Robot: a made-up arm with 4 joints.
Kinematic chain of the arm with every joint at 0, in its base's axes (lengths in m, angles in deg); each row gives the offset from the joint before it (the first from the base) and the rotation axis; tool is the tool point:
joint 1: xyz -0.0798 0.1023 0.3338 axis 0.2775 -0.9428 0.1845
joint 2: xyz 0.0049 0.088 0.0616 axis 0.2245 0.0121 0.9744
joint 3: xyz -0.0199 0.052 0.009 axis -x
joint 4: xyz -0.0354 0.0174 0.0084 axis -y
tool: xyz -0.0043 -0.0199 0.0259
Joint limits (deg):
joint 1: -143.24..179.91
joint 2: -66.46..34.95
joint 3: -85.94..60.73
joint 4: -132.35..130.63
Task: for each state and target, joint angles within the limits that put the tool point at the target. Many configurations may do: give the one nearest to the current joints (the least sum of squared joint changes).
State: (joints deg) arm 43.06 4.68 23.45 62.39
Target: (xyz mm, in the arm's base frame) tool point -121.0 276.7 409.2
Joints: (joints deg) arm -2.74 -25.12 22.74 71.65
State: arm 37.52 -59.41 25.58 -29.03
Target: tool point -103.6 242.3 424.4
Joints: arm 23.60 -43.84 12.70 -86.71
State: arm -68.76 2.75 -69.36 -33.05
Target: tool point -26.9 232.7 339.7
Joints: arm -73.05 -13.01 -84.14 -34.19
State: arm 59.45 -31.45 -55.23 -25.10
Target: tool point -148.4 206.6 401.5
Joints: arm 22.00 -9.40 -76.25 -36.53
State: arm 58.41 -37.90 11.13 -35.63
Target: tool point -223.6 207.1 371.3
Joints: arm 75.63 -23.60 6.44 -46.81
